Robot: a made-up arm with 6 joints.
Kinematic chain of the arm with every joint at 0, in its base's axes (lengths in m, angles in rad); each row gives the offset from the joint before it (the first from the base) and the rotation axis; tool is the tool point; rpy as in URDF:
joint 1: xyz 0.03 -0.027 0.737 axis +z
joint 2: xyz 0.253 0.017 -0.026 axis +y
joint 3: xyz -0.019 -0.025 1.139 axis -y
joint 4: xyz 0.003 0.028 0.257 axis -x
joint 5: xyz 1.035 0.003 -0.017 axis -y
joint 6: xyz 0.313 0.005 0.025 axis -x
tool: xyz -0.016 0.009 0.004 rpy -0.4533 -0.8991 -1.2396
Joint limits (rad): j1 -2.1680..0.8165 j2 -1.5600..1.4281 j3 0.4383..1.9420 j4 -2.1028..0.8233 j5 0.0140..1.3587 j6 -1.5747..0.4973
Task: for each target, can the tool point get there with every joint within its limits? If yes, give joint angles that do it. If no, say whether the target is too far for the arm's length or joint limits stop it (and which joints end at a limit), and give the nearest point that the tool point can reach.
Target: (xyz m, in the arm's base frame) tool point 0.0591 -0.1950 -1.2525
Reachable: no: joint limits stop it (at a limit: joint 1, joint 2, joint 3, joint 5) | nearest point -1.1279 -1.2646 -0.1741 | short by 1.928 m
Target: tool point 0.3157 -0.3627 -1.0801
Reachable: no: joint limits stop it (at a limit: joint 1, joint 2, joint 3, joint 5) | nearest point -1.0942 -1.3004 -0.1661 | short by 1.924 m
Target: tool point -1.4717 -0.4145 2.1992
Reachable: yes | joints 0.1599 -1.1266 0.7408 -0.8016 0.9073 -0.8471
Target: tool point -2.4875 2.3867 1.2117
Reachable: no: too far | nearest point -1.5788 1.5155 1.0432 | short by 1.270 m
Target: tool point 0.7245 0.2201 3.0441
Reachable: yes | joints 0.4595 -0.0105 0.8014 -0.5773 0.8282 0.0125
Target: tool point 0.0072 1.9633 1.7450
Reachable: yes | joints -1.6076 -1.1045 1.4315 -1.7224 0.3441 -1.0200
